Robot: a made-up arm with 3 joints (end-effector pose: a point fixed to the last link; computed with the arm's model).
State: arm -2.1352 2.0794 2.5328
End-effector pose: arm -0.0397 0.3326 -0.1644 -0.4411 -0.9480 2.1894
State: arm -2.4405 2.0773 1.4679
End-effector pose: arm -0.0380 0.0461 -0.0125 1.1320 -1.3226 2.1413
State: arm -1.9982 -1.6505 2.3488
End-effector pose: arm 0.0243 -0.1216 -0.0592 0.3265 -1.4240 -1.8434
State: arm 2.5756 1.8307 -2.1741
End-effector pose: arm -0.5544 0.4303 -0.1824 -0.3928 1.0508 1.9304
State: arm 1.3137 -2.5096 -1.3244
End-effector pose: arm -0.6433 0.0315 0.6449 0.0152 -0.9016 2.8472
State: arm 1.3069 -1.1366 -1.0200
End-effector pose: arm -0.6606 0.0783 0.5539 -0.2009 -2.0202 1.3906
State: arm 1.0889 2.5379 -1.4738
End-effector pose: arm -0.5003 0.1911 0.8041 -0.5446 -0.8497 -2.7950
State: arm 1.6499 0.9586 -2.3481
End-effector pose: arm -0.5530 0.3985 0.1079 0.4050 2.0725 1.1126
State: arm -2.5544 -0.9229 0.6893
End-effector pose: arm -0.1014 0.2701 -0.2544 -1.0919 -2.7304 -0.8100
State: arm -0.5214 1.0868 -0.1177
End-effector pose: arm 0.5231 -0.0914 0.5307 -0.3435 0.3630 -1.0382
